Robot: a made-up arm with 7 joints. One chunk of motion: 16 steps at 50 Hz.
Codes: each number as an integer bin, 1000 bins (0 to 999) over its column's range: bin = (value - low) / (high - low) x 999, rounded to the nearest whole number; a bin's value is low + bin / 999 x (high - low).
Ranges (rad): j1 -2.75..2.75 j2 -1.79..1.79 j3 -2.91..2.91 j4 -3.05..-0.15 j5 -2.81..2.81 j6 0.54..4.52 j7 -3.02..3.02
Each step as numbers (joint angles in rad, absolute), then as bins.
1 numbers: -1.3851 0.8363 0.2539 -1.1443 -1.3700 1.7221 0.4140
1 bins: 248 733 543 656 256 297 568
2 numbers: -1.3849 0.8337 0.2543 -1.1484 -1.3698 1.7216 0.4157
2 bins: 248 732 543 655 256 297 568
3 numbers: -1.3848 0.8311 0.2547 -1.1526 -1.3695 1.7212 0.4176
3 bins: 248 731 543 654 256 296 569
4 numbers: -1.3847 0.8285 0.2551 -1.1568 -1.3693 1.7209 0.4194
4 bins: 248 731 543 652 256 296 569
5 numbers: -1.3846 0.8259 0.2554 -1.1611 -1.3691 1.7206 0.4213
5 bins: 248 730 543 651 256 296 569
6 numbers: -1.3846 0.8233 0.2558 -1.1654 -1.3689 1.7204 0.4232
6 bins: 248 729 543 649 256 296 569
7 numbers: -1.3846 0.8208 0.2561 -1.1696 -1.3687 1.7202 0.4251
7 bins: 248 729 543 648 256 296 570
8 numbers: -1.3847 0.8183 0.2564 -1.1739 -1.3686 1.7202 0.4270
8 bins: 248 728 544 646 256 296 570
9 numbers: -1.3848 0.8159 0.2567 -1.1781 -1.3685 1.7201 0.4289
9 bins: 248 727 544 645 256 296 570
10 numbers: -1.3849 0.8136 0.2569 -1.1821 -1.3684 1.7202 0.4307
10 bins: 248 727 544 643 256 296 571
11 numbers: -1.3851 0.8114 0.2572 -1.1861 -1.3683 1.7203 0.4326
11 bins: 248 726 544 642 256 296 571
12 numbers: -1.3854 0.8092 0.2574 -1.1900 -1.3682 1.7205 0.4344
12 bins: 248 725 544 641 256 296 571
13 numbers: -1.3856 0.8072 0.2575 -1.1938 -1.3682 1.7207 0.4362
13 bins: 248 725 544 639 256 296 572
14 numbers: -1.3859 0.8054 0.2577 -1.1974 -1.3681 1.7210 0.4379
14 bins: 248 724 544 638 256 296 572
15 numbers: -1.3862 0.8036 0.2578 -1.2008 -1.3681 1.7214 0.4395
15 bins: 248 724 544 637 256 297 572
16 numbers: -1.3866 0.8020 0.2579 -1.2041 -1.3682 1.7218 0.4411
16 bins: 248 723 544 636 256 297 572
